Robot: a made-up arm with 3 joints. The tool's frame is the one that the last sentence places. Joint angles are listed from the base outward.
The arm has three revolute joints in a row. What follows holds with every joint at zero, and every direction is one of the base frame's.
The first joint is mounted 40 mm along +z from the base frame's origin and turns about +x.
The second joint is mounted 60 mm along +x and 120 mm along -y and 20 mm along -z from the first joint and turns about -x.
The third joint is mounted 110 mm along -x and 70 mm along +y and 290 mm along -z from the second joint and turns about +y.
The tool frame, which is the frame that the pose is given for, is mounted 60 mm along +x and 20 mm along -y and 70 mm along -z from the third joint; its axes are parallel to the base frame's.
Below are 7 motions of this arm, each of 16 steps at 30 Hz.
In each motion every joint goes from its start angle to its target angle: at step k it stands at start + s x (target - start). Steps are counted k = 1, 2, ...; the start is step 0. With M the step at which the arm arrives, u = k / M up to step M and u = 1 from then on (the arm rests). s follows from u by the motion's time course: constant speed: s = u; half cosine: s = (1 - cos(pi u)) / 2; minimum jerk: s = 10 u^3 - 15 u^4 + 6 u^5.
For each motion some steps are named. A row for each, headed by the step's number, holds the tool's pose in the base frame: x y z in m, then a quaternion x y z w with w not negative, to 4 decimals.
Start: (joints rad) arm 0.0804 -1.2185 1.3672
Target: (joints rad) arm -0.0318 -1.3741 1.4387
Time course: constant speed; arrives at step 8
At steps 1, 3, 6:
1: -0.1071 0.2444 -0.0351 0.4688 0.5047 0.3854 0.6139
3: -0.1084 0.2431 -0.0276 0.4687 0.5081 0.3924 0.6069
6: -0.1102 0.2413 -0.0163 0.4682 0.5129 0.4028 0.5962

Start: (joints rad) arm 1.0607 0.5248 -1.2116
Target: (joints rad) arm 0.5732 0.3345 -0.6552
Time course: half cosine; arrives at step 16
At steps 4, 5, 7, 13, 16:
4: 0.0389 0.1204 -0.2817 0.2058 -0.5193 -0.1305 0.8191
5: 0.0399 0.1133 -0.2869 0.1992 -0.5033 -0.1205 0.8322
7: 0.0415 0.0957 -0.2987 0.1820 -0.4638 -0.0980 0.8615
13: 0.0410 0.0412 -0.3266 0.1235 -0.3409 -0.0452 0.9309
16: 0.0402 0.0317 -0.3302 0.1127 -0.3195 -0.0383 0.9401

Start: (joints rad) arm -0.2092 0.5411 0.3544
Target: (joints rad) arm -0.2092 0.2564 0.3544
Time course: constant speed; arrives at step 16
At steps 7, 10, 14, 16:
7: -0.0180 -0.3015 -0.2891 -0.3030 0.1677 -0.0543 0.9366
10: -0.0180 -0.2834 -0.2982 -0.2779 0.1691 -0.0498 0.9443
14: -0.0180 -0.2586 -0.3088 -0.2441 0.1708 -0.0437 0.9536
16: -0.0180 -0.2459 -0.3135 -0.2271 0.1715 -0.0407 0.9578

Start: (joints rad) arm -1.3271 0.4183 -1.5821
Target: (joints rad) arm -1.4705 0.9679 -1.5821
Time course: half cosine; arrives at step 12
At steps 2, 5, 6, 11, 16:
2: 0.0193 -0.2819 0.1536 -0.5490 -0.4443 0.5552 0.4393
5: 0.0193 -0.2715 0.2045 -0.5921 -0.3835 0.5988 0.3792
6: 0.0193 -0.2639 0.2256 -0.6085 -0.3563 0.6154 0.3523
11: 0.0193 -0.2202 0.2976 -0.6586 -0.2488 0.6661 0.2460
16: 0.0193 -0.2183 0.2999 -0.6601 -0.2449 0.6676 0.2421

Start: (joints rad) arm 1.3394 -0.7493 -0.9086
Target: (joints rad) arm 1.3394 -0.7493 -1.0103
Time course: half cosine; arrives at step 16
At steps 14, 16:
14: 0.0412 0.2076 0.0991 0.7574 -0.2423 -0.4169 0.4402
16: 0.0412 0.2073 0.0989 0.7566 -0.2432 -0.4184 0.4397

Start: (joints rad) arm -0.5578 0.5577 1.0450
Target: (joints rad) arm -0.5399 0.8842 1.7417
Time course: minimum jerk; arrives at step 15
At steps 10, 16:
10: -0.1215 -0.4430 -0.0370 -0.4389 0.5567 -0.4499 0.5431
16: -0.1292 -0.4395 -0.0142 -0.4209 0.5790 -0.4998 0.4877

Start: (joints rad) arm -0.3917 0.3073 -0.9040
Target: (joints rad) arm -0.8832 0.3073 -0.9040
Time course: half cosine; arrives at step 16
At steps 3, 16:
3: 0.0421 -0.2734 -0.1727 -0.3255 -0.4072 0.1580 0.8386
16: 0.0421 -0.3388 -0.0326 -0.5044 -0.3616 0.2449 0.7449

